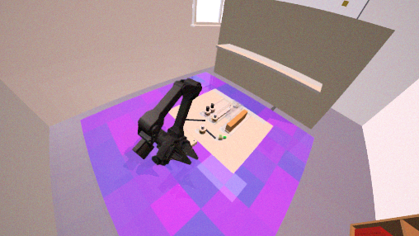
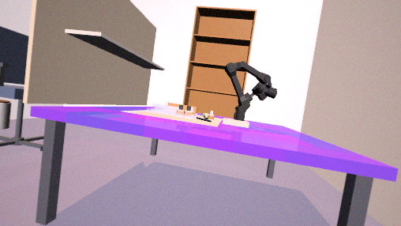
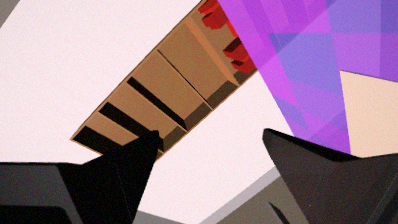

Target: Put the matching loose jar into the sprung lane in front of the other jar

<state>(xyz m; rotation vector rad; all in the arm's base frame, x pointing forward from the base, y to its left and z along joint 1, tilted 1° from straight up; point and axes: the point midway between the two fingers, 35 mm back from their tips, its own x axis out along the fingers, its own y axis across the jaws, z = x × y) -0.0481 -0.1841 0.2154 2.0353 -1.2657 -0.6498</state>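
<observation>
My gripper tip is now 42 cm short of the cream mat, 28 cm to the right of it and 24 cm above it.
</observation>
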